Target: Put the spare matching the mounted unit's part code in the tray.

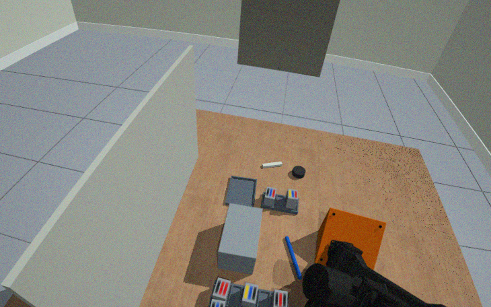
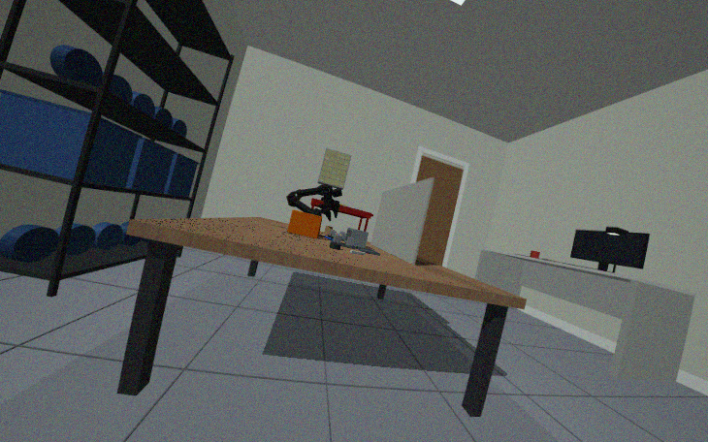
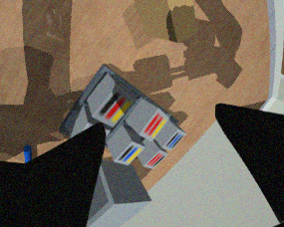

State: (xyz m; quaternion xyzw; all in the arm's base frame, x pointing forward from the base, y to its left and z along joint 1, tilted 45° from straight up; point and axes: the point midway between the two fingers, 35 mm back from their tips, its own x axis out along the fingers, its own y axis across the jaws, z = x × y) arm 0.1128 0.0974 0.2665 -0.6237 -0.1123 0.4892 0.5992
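My gripper tip is now 20 mm short of the grey spare block, 30 mm to the left of it and 90 mm above it. The rest, counted from my gripper tip: blue pen (10 mm behind, 240 mm to the right, 120 mm below); tall grey box (160 mm ahead, 220 mm to the right, 80 mm below); rack (60 mm ahead, 420 mm to the right, 120 mm below).
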